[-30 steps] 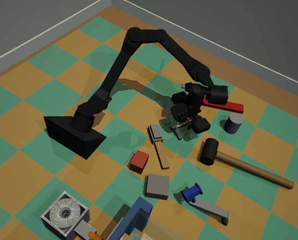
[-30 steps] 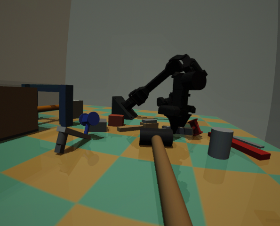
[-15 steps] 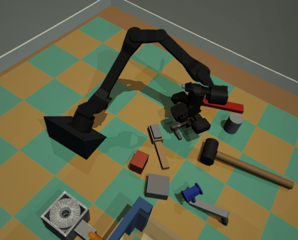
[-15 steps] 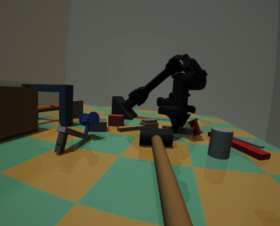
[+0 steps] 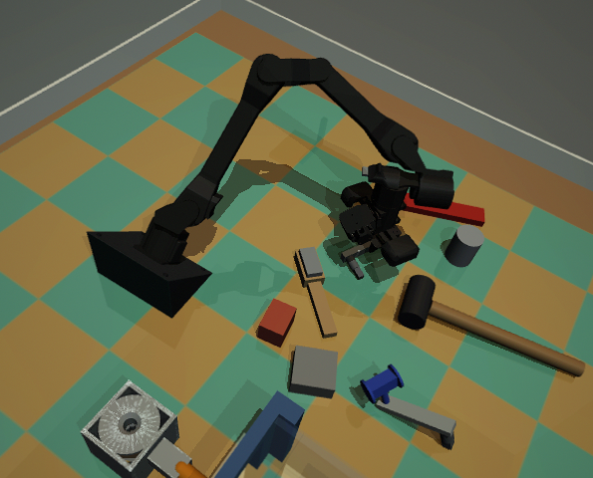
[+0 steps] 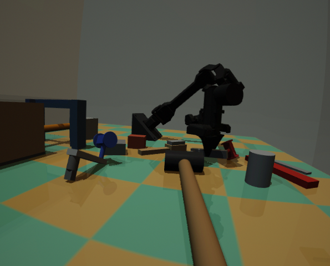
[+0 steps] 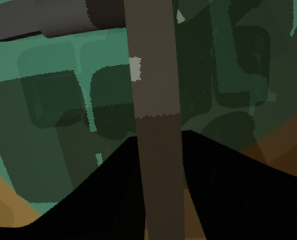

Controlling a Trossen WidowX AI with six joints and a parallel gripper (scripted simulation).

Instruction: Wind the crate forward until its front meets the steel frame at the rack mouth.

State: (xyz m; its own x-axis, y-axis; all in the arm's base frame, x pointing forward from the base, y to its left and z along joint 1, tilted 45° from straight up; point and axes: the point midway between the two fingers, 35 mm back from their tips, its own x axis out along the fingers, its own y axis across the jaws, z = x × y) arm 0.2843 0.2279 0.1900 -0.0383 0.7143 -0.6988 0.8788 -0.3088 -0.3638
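The red cylindrical grip is 1 cm behind my gripper tip, 6 cm to the left of it and 2 cm above it. Also, from my gripper tip: red bar: 5 cm ahead, 19 cm to the left; red-knobbed winch handle: 1 cm to the left, 1 cm above; brush: 4 cm behind, 15 cm to the right, 1 cm above.
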